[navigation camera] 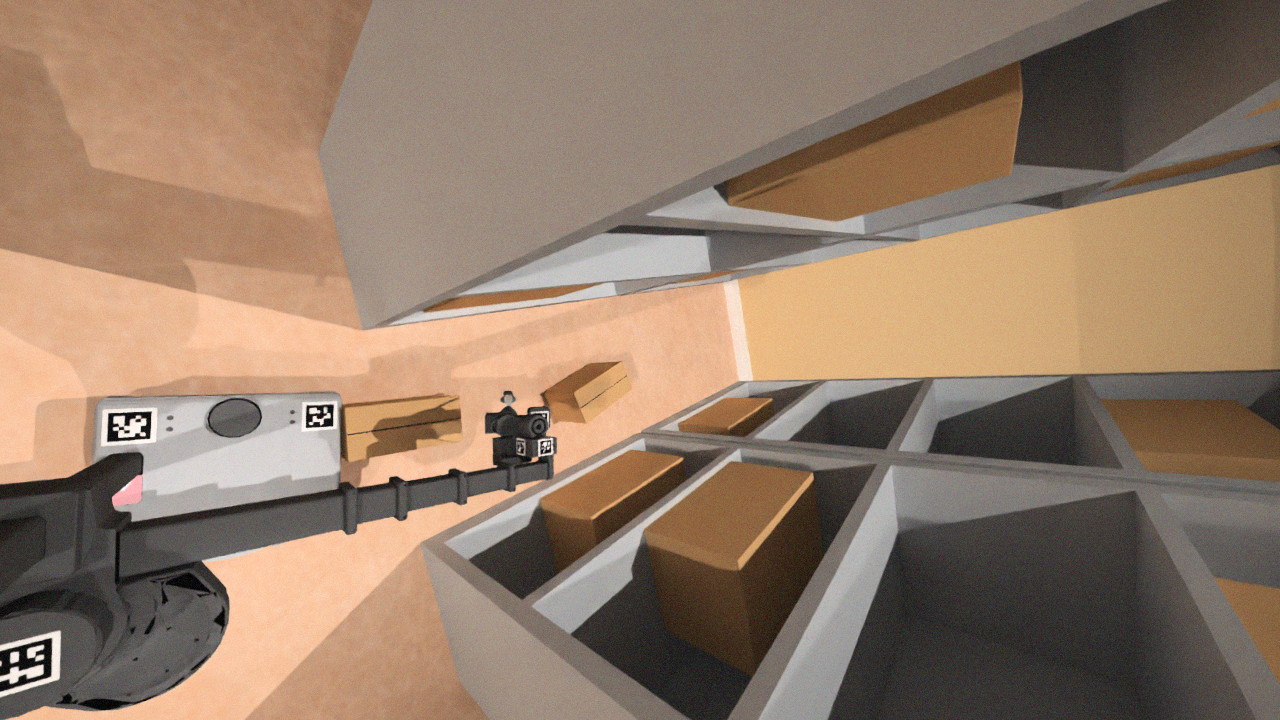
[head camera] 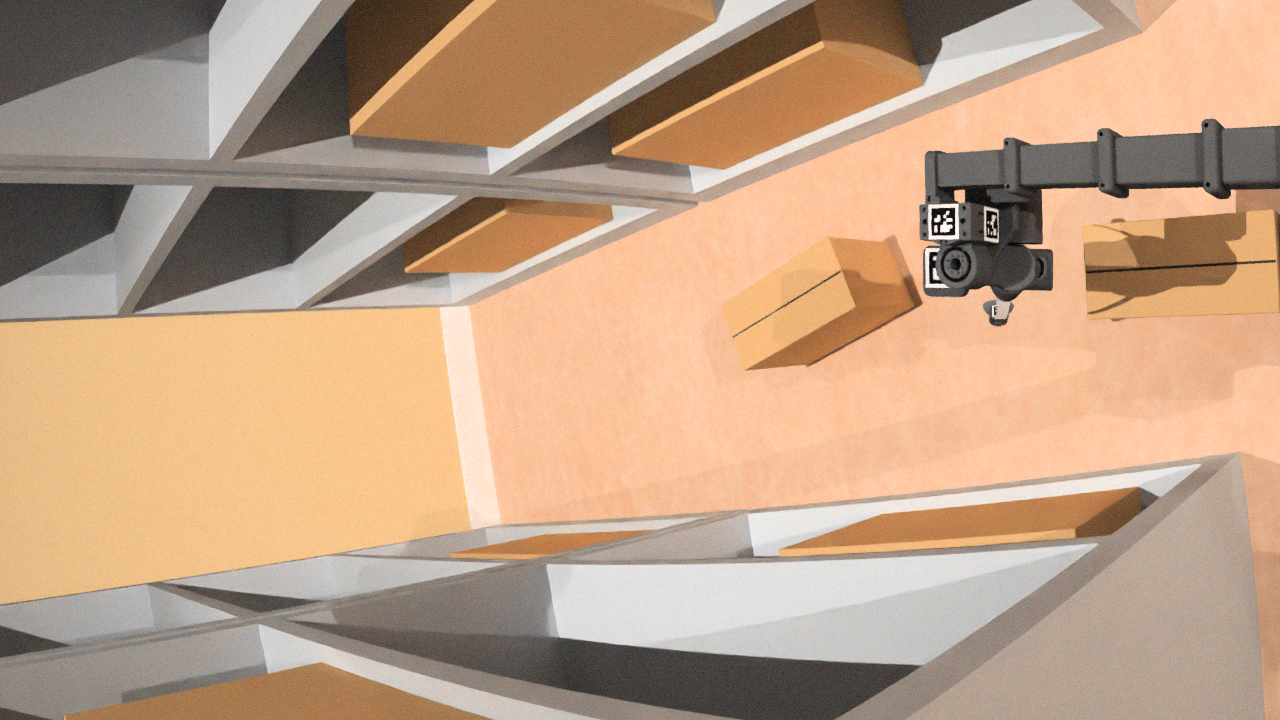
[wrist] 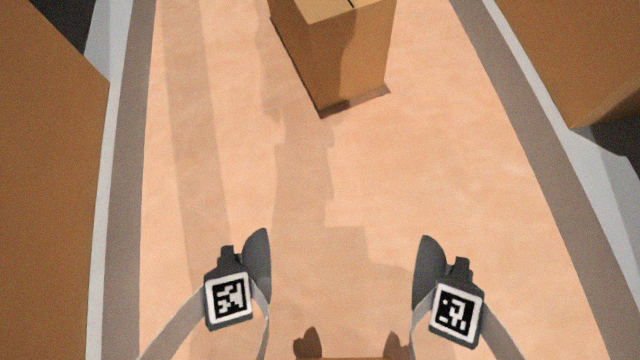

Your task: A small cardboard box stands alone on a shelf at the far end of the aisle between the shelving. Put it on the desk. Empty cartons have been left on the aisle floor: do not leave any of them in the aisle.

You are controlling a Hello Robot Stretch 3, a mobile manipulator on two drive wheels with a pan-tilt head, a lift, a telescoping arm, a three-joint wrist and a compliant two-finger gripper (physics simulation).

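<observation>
My gripper (head camera: 998, 310) (navigation camera: 508, 397) (wrist: 342, 257) is open, with no object between its fingers, above the aisle floor between two floor cartons. The far carton (head camera: 792, 308) (navigation camera: 590, 389) (wrist: 350, 55) lies at an angle beyond the fingertips. The near carton (head camera: 1181, 268) (navigation camera: 402, 428) lies lengthwise between the gripper and my base, its end close against the base; the arm's shadow falls on it. Several boxes sit in shelf bays; I cannot tell which is the small lone box. The desk does not show.
Grey shelving (head camera: 1145, 608) (navigation camera: 447, 134) and a facing unit (head camera: 268, 170) (navigation camera: 501, 626) line both sides of the aisle. A yellow wall (head camera: 223, 447) (navigation camera: 895, 313) closes its end. My base (navigation camera: 196, 465) stands at the near end. My arm (head camera: 1154, 161) (navigation camera: 232, 528) reaches over the floor.
</observation>
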